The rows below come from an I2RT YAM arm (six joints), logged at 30 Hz.
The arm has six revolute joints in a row. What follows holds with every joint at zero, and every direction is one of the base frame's.
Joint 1 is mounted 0.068 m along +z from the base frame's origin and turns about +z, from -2.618 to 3.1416 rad.
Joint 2 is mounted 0.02 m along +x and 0.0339 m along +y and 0.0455 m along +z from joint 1 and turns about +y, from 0 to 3.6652 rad.
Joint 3 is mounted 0.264 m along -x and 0.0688 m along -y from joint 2 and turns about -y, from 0 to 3.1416 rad.
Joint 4 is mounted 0.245 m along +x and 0.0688 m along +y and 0.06 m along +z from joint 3 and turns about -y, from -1.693 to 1.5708 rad.
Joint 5 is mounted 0.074 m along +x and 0.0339 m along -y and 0.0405 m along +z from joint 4 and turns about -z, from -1.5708 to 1.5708 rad.
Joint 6 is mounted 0.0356 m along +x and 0.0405 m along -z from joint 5 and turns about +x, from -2.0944 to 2.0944 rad.
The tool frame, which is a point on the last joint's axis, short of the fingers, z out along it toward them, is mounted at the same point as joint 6; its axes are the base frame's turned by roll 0, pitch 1.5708 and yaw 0 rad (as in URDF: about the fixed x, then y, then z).
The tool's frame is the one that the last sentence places.
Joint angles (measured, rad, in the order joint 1, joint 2, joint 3, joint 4, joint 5, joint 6), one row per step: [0.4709, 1.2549, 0.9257, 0.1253, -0.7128, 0.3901]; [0.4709, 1.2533, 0.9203, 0.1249, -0.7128, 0.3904]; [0.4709, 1.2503, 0.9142, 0.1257, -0.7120, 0.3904]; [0.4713, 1.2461, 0.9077, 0.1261, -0.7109, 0.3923]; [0.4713, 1.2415, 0.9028, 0.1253, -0.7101, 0.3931]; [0.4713, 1.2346, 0.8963, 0.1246, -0.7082, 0.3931]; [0.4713, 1.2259, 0.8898, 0.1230, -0.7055, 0.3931]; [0.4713, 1.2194, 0.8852, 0.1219, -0.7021, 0.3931]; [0.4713, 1.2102, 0.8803, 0.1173, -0.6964, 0.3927]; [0.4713, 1.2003, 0.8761, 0.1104, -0.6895, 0.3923]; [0.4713, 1.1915, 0.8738, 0.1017, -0.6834, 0.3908]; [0.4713, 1.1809, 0.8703, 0.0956, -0.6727, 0.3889]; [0.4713, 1.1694, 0.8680, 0.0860, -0.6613, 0.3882]
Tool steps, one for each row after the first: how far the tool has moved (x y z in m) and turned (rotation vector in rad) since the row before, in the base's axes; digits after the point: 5 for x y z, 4 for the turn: [-0.00051, -0.00026, -0.00150, -0.0018, 0.0040, 0.0000]; [-0.00075, -0.00041, -0.00126, -0.0012, 0.0020, -0.0008]; [-0.00105, -0.00044, -0.00112, -0.0004, 0.0033, -0.0010]; [-0.00103, -0.00055, -0.00058, -0.0004, 0.0016, -0.0009]; [-0.00147, -0.00081, -0.00053, -0.0005, 0.0001, -0.0019]; [-0.00178, -0.00099, -0.00017, -0.0002, -0.0008, -0.0026]; [-0.00127, -0.00075, -0.00005, -0.0003, -0.0010, -0.0033]; [-0.00176, -0.00107, 0.00018, -0.0014, -0.0006, -0.0055]; [-0.00186, -0.00116, 0.00035, -0.0020, 0.0000, -0.0067]; [-0.00165, -0.00103, 0.00054, -0.0027, 0.0000, -0.0057]; [-0.00183, -0.00127, 0.00078, -0.0023, -0.0036, -0.0101]; [-0.00200, -0.00138, 0.00105, -0.0026, -0.0014, -0.0110]
